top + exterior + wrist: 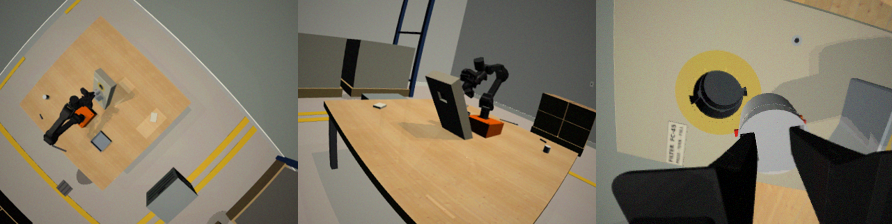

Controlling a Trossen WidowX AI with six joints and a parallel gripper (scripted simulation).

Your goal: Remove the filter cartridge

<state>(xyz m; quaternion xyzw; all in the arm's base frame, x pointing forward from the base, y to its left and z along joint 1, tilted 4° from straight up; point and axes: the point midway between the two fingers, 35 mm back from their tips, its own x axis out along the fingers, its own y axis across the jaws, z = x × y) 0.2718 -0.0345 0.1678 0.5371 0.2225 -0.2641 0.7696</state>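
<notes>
Right now the round pale cartridge is 10 mm below my gripper tip and 10 mm ahead of it. Round my gripper tip: grey service panel 80 mm below, 40 mm ahead, 10 mm to the right; white block 510 mm to the right, 230 mm below, 100 mm ahead; grey tray 390 mm behind, 230 mm below, 220 mm to the right.
</notes>
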